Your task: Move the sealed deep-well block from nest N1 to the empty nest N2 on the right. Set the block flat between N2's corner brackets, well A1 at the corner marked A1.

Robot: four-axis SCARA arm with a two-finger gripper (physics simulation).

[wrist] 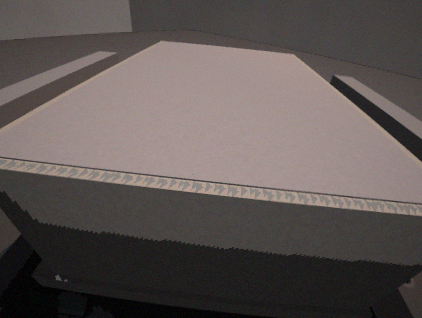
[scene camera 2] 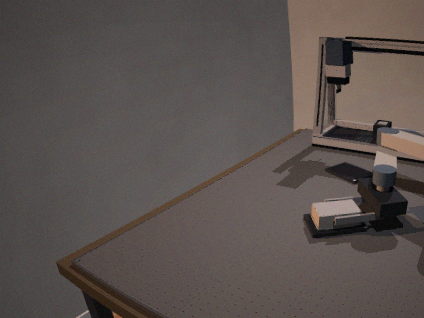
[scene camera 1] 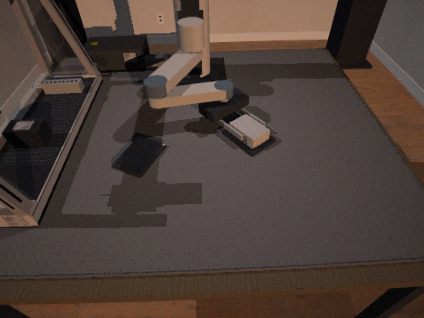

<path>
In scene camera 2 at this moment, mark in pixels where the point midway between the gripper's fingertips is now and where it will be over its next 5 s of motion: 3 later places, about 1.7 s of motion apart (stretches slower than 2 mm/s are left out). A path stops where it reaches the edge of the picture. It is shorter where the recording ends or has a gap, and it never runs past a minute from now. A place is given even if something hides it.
My gripper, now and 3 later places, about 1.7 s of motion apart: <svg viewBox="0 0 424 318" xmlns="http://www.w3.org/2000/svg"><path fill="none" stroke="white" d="M329 211L336 167L350 135L346 148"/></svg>
</path>
